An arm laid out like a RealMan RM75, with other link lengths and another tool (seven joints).
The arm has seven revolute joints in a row. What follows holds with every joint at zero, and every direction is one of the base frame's.
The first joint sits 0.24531 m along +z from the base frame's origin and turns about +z.
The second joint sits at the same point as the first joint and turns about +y.
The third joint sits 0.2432 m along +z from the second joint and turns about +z.
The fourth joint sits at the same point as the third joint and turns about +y.
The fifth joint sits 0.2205 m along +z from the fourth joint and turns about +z.
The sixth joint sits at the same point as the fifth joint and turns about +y.
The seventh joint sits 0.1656 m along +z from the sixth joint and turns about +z.
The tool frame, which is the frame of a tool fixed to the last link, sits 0.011 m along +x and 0.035 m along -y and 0.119 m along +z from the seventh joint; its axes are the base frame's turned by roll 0, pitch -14.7 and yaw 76.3 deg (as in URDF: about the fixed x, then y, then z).
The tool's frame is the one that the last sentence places.
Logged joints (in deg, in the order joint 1, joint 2, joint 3, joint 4, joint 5, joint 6, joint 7), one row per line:
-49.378, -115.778, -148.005, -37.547, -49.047, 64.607, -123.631
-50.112, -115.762, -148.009, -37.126, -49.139, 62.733, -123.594
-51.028, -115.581, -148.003, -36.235, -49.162, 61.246, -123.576
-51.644, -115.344, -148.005, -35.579, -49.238, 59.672, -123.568
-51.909, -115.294, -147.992, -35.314, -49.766, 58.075, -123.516
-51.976, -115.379, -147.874, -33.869, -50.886, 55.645, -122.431
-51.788, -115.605, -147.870, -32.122, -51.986, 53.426, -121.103
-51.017, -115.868, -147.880, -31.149, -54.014, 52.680, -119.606
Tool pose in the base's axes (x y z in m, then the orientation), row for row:
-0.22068, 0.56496, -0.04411, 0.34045, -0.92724, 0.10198, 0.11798
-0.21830, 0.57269, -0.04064, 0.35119, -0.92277, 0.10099, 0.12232
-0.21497, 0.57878, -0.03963, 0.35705, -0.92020, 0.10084, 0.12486
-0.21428, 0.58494, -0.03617, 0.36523, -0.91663, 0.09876, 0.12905
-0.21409, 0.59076, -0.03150, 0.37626, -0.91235, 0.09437, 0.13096
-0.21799, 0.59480, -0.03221, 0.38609, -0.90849, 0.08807, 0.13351
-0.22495, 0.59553, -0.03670, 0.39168, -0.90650, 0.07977, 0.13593
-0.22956, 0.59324, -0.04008, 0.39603, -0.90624, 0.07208, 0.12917
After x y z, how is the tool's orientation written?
As a quaternion, w x y z.
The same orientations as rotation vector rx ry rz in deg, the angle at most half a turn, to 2 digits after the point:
-138.25, 15.21, 17.59
-136.87, 14.98, 18.14
-136.11, 14.92, 18.47
-135.05, 14.55, 19.01
-133.72, 13.83, 19.19
-132.54, 12.85, 19.48
-131.90, 11.61, 19.78
-131.60, 10.47, 18.76

